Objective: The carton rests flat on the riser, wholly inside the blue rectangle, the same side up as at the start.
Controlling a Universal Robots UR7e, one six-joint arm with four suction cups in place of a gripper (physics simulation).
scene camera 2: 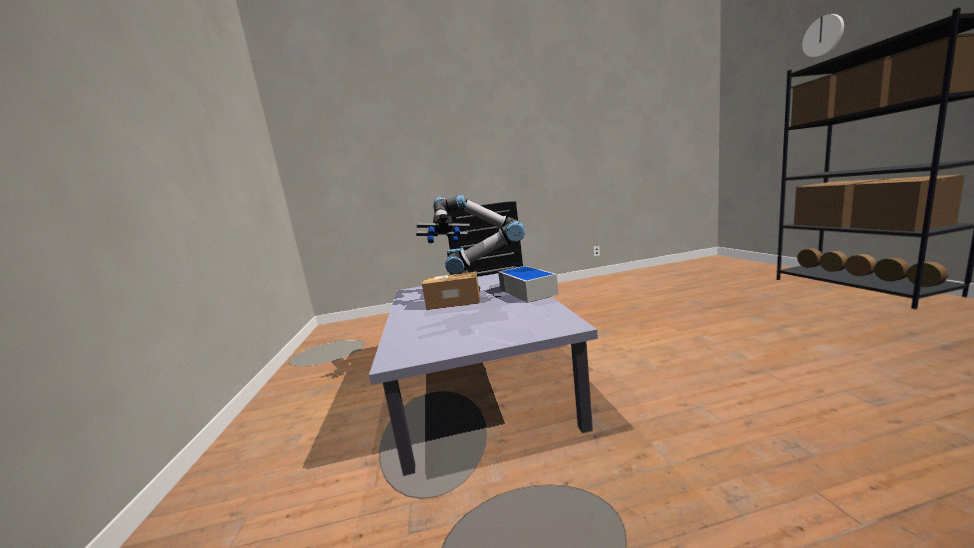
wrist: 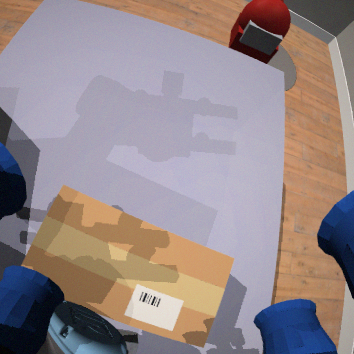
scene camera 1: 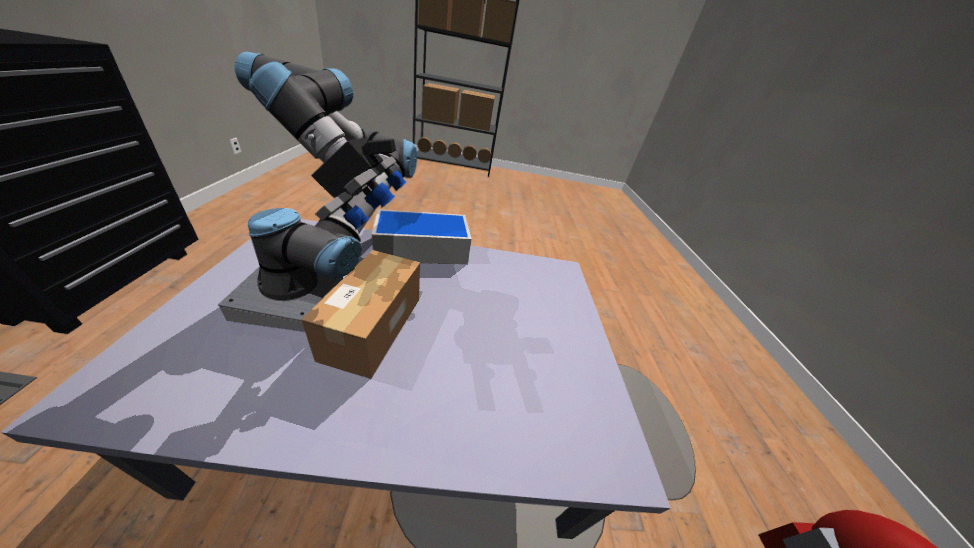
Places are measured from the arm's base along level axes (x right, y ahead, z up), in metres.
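Where they show: hand, its tool point: (scene camera 2: 443, 237) (wrist: 166, 269) (scene camera 1: 383, 203); arm's base, origin of its link: (scene camera 1: 289, 282).
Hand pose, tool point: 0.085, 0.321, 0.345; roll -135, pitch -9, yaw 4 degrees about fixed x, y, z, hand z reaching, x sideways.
Each offset is from my tool point to the centre of the thing, as dx, dy, dz. Level surfaces: height alone.
The brown carton @(-0.002, -0.049, -0.322) (scene camera 1: 364, 299) (scene camera 2: 469, 293) (wrist: 107, 295) lies flat on the table beside the arm's base, with tape and a white barcode label on its top face. The grey riser @(-0.447, +0.012, -0.340) (scene camera 1: 422, 250) (scene camera 2: 540, 290) stands on the table beyond the carton in scene camera 1's view and right of it in scene camera 2's view. The blue rectangle @(-0.447, +0.012, -0.280) (scene camera 1: 435, 225) (scene camera 2: 527, 273) covers most of the riser's top, with no carton on it. My gripper (scene camera 1: 378, 194) (scene camera 2: 444, 233) (wrist: 169, 262) is open, its blue suction cups apart from the carton and above its height. The riser does not show in the wrist view.
The arm's base plate (scene camera 1: 234, 314) is close beside the carton on the table @(dz -0.400) (scene camera 1: 476, 436) (scene camera 2: 476, 340) (wrist: 245, 200). A black drawer cabinet (scene camera 1: 74, 160) and a shelf rack (scene camera 1: 507, 71) (scene camera 2: 939, 156) stand off the table. A red object (scene camera 1: 878, 528) (wrist: 270, 17) shows beyond the table edge.
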